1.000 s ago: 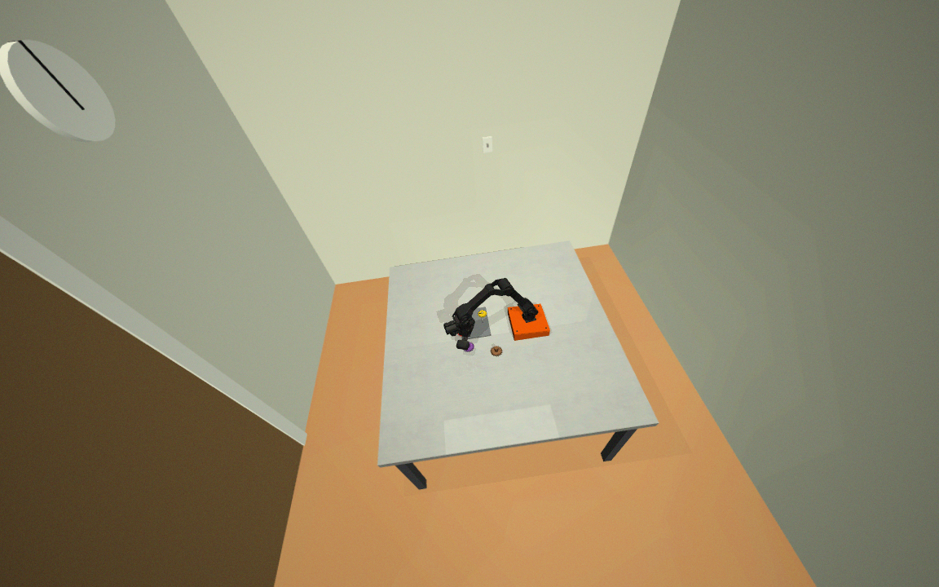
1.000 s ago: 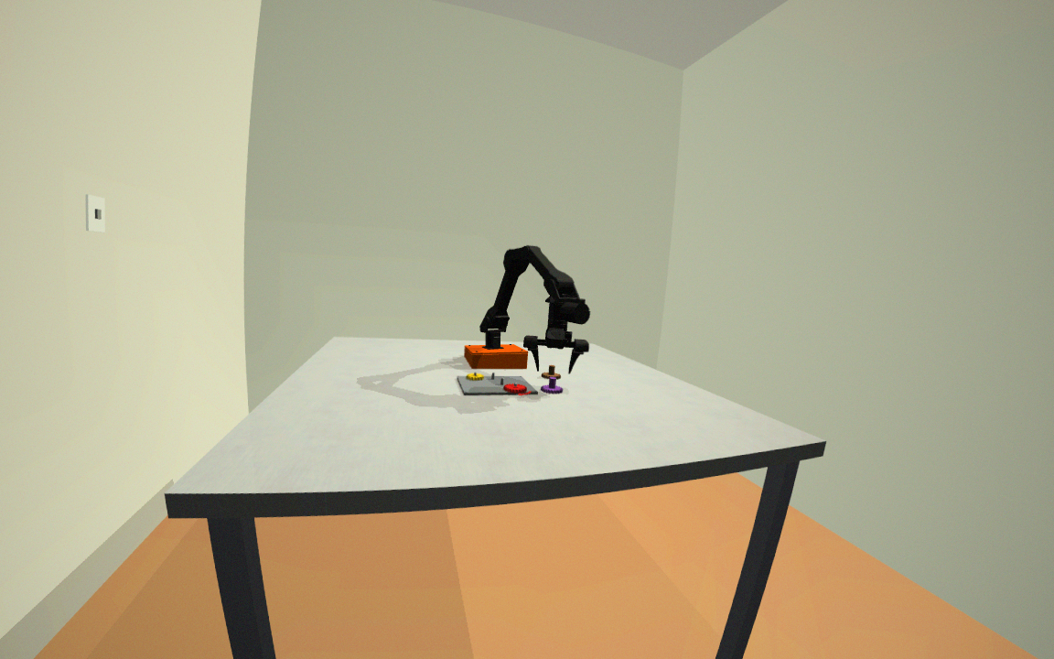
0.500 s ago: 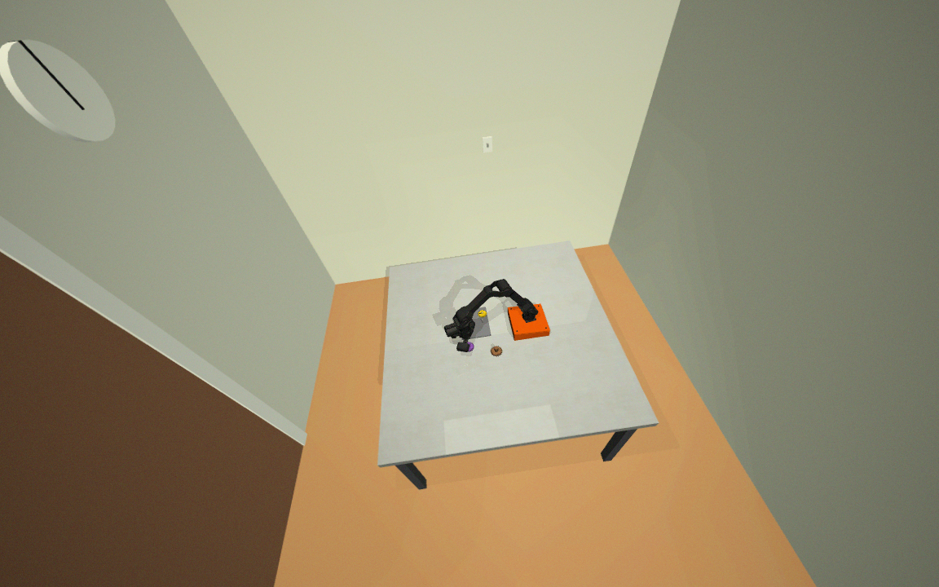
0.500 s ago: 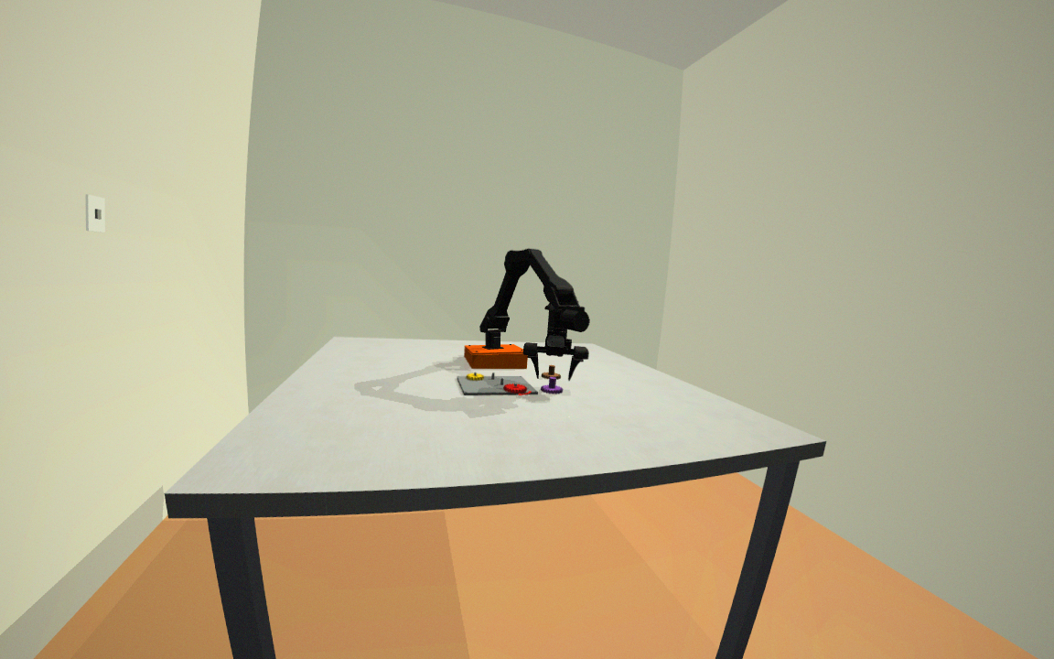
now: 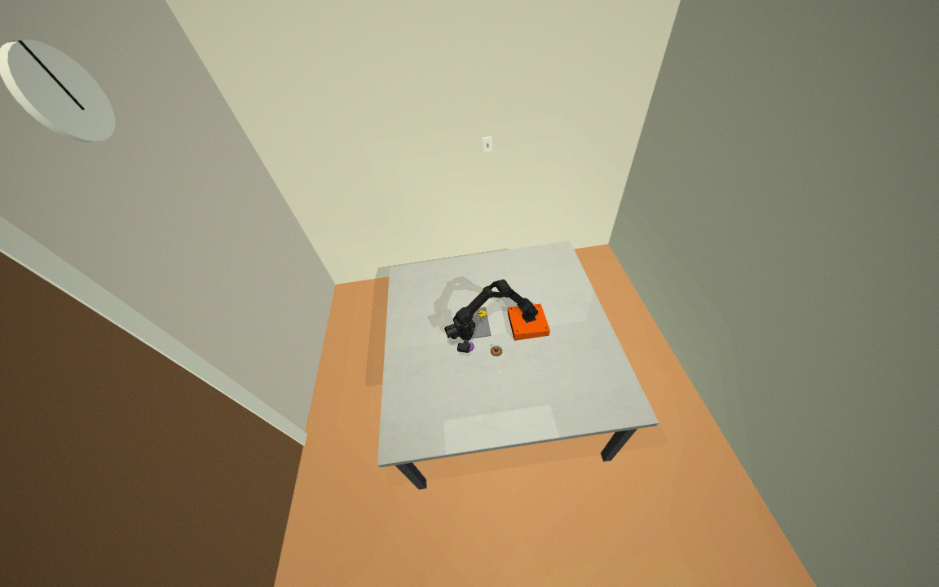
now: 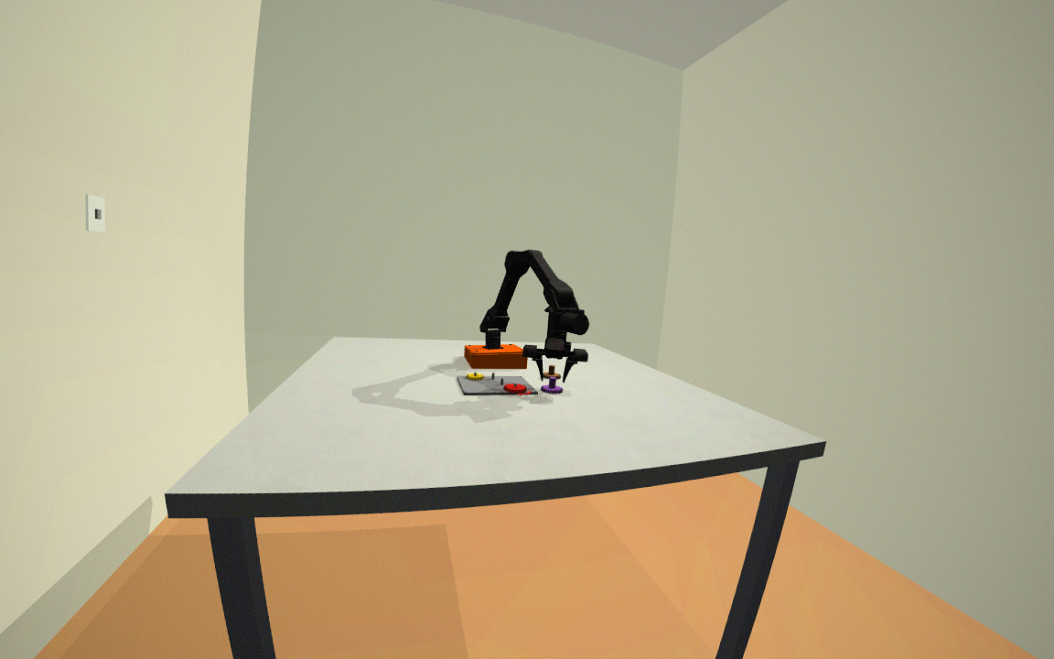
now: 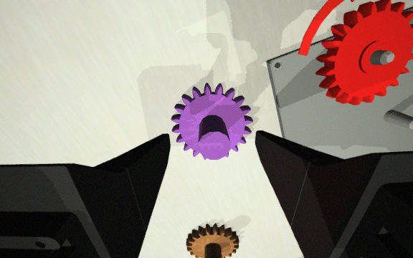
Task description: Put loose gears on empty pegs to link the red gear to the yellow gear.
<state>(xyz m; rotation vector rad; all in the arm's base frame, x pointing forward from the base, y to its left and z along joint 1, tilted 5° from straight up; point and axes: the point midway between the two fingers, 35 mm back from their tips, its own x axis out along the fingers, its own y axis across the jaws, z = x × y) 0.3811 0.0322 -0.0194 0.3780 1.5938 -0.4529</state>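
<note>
The red gear is 12 cm to the right of my gripper tip, 1 cm below it and 1 cm behind it. From my gripper tip the other things lie so: purple gear 1 cm below; then red arrow 10 cm to the right, 3 cm ahead, 2 cm below; then brown gear 14 cm behind, 8 cm to the left, 1 cm below.
</note>
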